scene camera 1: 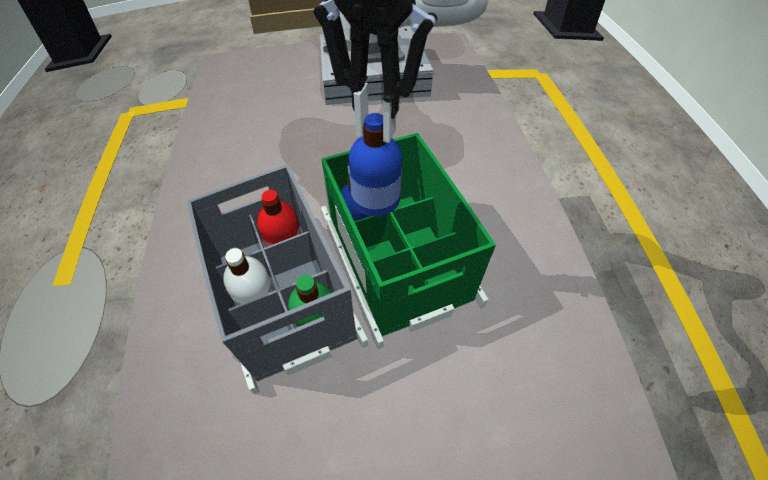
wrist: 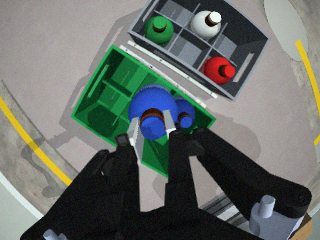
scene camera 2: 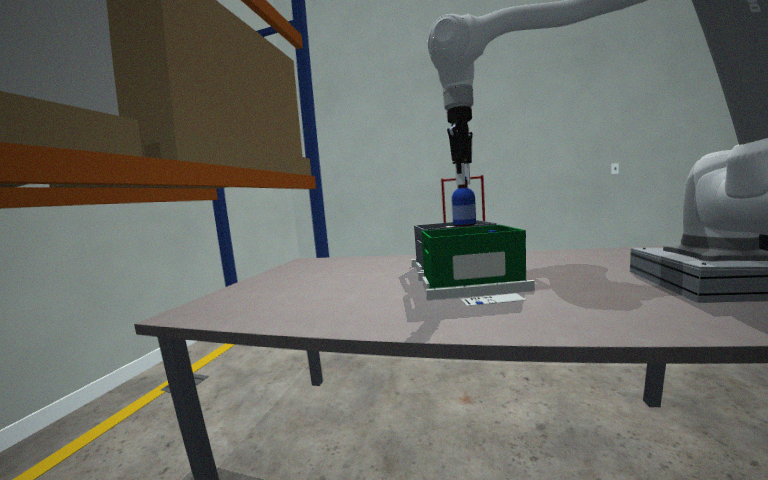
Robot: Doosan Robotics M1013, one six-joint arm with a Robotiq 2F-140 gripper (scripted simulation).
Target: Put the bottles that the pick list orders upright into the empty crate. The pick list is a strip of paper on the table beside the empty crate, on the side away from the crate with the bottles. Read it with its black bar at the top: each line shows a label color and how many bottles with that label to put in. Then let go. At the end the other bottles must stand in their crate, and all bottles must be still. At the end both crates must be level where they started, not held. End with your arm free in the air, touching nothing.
In view: the gripper (scene camera 1: 375, 132), a blue bottle (scene camera 1: 375, 167) and a grey crate (scene camera 1: 216, 233).
The gripper shows as well in the wrist view (wrist: 153, 124) and in scene camera 2 (scene camera 2: 463, 184).
